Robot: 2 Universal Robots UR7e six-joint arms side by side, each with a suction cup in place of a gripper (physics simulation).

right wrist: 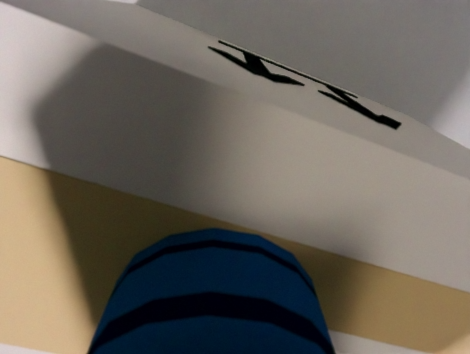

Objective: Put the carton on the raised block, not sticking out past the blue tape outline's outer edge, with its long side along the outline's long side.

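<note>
The carton (300,175) fills much of the right wrist view. Its white top face carries a tan band, and black marks show on a narrow side face near the upper edge. My right gripper (212,270), a blue suction cup with dark rings, is at the bottom middle, over the tan band and very close to the top face or against it. The cup's contact side is hidden, so whether it grips the carton cannot be told. The raised block and the blue tape outline do not show in this view. My left gripper is not in view.
A grey surface (310,30) shows beyond the carton's marked side at the top, with a lighter patch at the upper right. A dark shadow falls across the left part of the carton's top, and a softer one lies to the right of the cup.
</note>
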